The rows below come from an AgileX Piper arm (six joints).
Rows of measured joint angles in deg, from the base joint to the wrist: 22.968, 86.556, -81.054, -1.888, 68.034, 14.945; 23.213, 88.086, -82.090, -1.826, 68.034, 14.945; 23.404, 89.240, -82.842, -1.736, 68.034, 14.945; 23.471, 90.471, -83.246, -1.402, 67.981, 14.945; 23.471, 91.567, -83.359, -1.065, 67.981, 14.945; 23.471, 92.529, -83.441, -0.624, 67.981, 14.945; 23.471, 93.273, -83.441, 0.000, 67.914, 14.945; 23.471, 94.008, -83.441, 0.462, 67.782, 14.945; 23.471, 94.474, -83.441, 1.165, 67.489, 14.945; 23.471, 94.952, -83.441, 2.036, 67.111, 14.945; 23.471, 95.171, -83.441, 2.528, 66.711, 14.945; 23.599, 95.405, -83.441, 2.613, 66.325, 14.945; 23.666, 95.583, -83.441, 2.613, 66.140, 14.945; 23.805, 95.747, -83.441, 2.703, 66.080, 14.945; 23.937, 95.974, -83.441, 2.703, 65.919, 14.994; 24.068, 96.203, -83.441, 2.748, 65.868, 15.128; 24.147, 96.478, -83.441, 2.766, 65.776, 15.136
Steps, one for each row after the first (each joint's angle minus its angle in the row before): 0.245, 1.530, -1.036, 0.062, 0.000, 0.000; 0.191, 1.154, -0.752, 0.090, 0.000, 0.000; 0.067, 1.231, -0.404, 0.334, -0.053, 0.000; 0.000, 1.096, -0.113, 0.337, 0.000, 0.000; 0.000, 0.962, -0.082, 0.441, 0.000, 0.000; 0.000, 0.744, 0.000, 0.624, -0.067, 0.000; 0.000, 0.735, 0.000, 0.462, -0.132, 0.000; 0.000, 0.466, 0.000, 0.703, -0.293, 0.000; 0.000, 0.478, 0.000, 0.871, -0.378, 0.000; 0.000, 0.219, 0.000, 0.492, -0.400, 0.000; 0.128, 0.234, 0.000, 0.085, -0.386, 0.000; 0.067, 0.178, 0.000, 0.000, -0.185, 0.000; 0.139, 0.164, 0.000, 0.090, -0.060, 0.000; 0.132, 0.227, 0.000, 0.000, -0.161, 0.049; 0.131, 0.229, 0.000, 0.045, -0.051, 0.134; 0.079, 0.275, 0.000, 0.018, -0.092, 0.008
